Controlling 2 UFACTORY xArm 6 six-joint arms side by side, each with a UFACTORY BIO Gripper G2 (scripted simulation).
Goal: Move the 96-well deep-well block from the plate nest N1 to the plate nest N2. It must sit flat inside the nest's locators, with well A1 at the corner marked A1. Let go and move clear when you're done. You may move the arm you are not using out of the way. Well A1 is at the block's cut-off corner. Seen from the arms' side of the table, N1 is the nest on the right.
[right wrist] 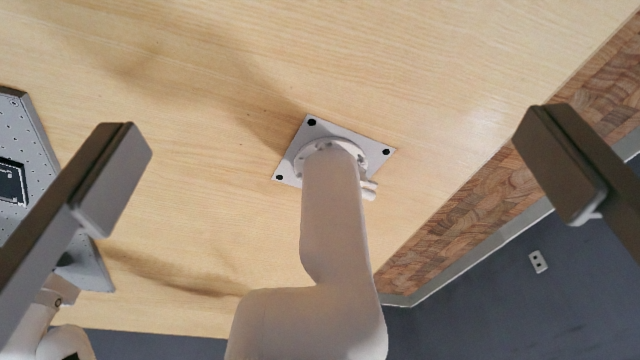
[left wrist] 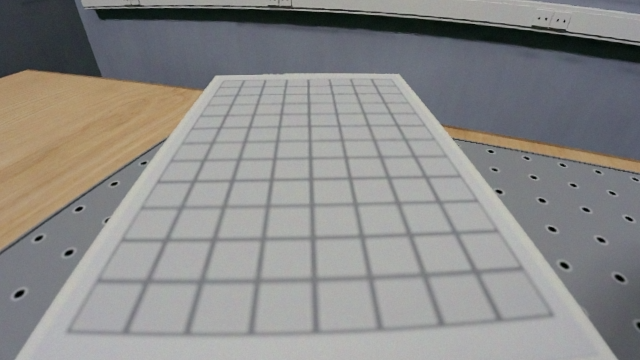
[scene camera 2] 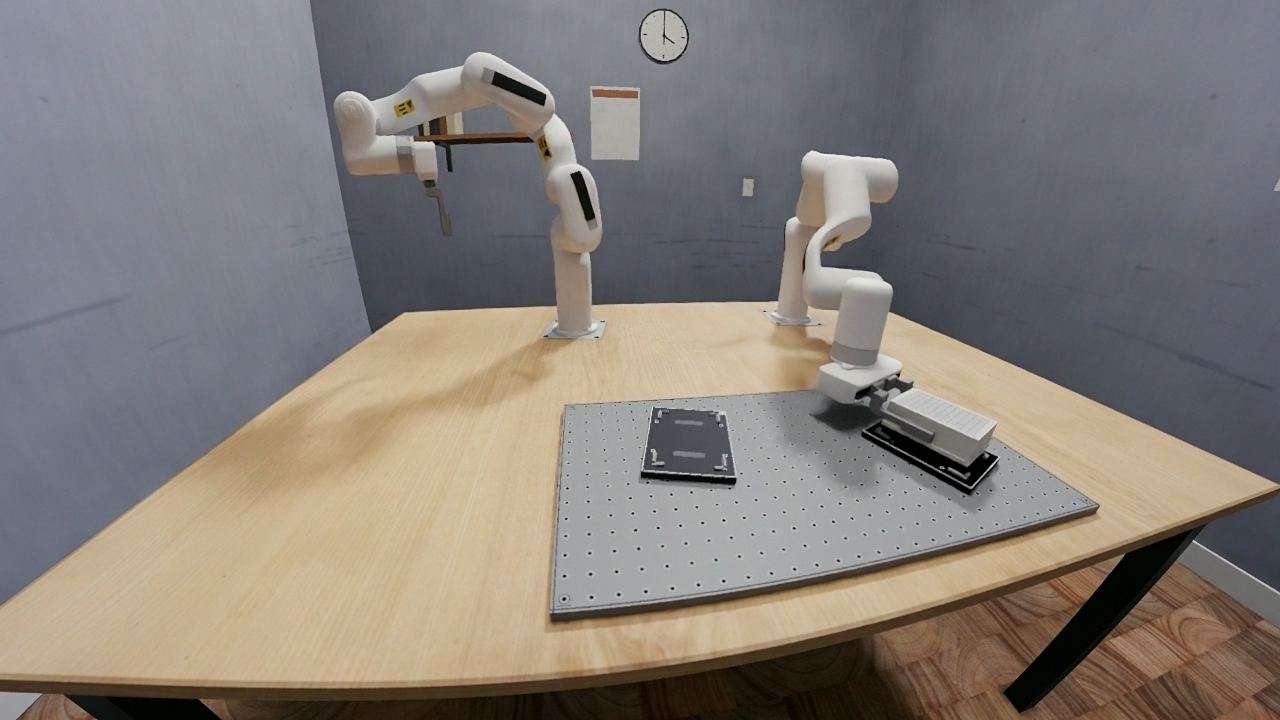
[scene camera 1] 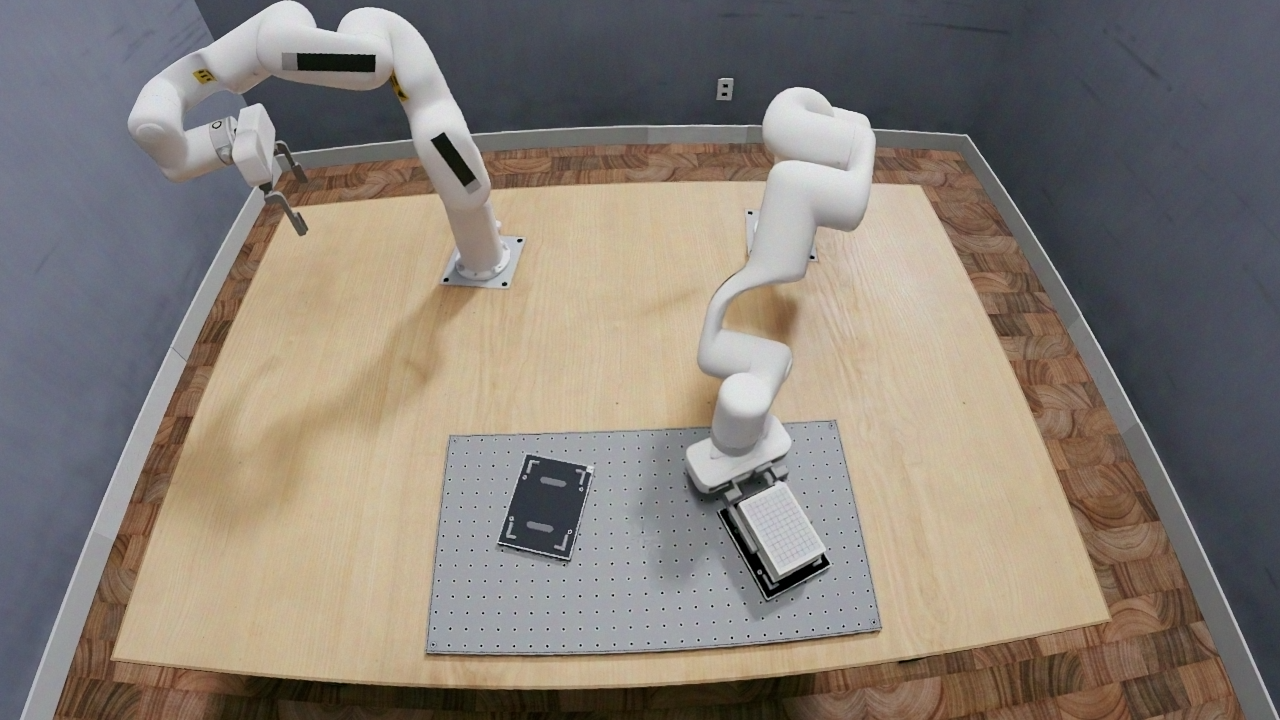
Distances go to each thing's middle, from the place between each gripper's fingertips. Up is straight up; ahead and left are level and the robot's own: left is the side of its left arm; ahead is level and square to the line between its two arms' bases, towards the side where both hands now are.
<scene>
My left gripper is now 1 cm short of the white deep-well block (scene camera 1: 788,542). The rest, counted from my left hand: black nest N2 (scene camera 2: 980,465): 1 cm ahead, 4 cm below; nest N1 (scene camera 1: 560,507): 9 cm behind, 35 cm to the right, 4 cm below.
I see the nest N1 510 mm ahead of my right hand, 420 mm to the left of it and 280 mm below it. Round my right hand: white deep-well block: 620 mm ahead, 770 mm to the left, 240 mm below; then black nest N2: 620 mm ahead, 770 mm to the left, 280 mm below.
</scene>
